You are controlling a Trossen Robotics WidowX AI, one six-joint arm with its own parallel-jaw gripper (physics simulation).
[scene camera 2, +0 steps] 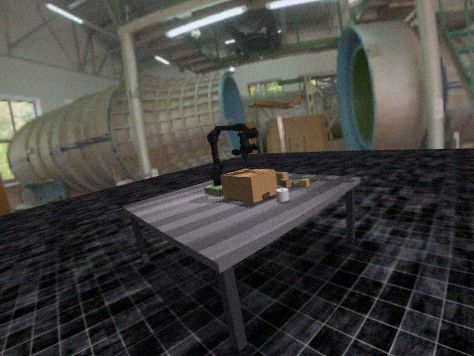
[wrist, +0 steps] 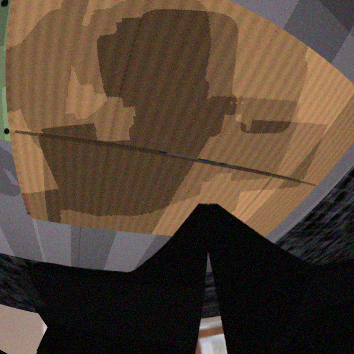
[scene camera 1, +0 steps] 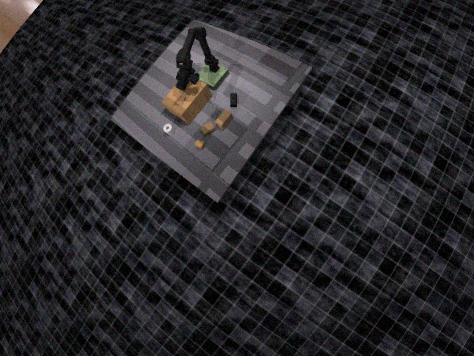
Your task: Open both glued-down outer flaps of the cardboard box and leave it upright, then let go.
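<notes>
The cardboard box stands upright on the table. Its two outer flaps lie flat and closed; a narrow dark seam between them crosses the top in the wrist view, and no flap stands raised. My gripper is shut and empty. It is over the box top, with a small gap between fingertips and top in the second scene view. In the wrist view the fingertips show below the seam, near the box's lower edge. Arm shadows cover much of the top. The inner flaps are hidden.
A white ring-shaped roll stands near the box. Three brown blocks and a small black block lie on the table. A green plate is at the arm's base.
</notes>
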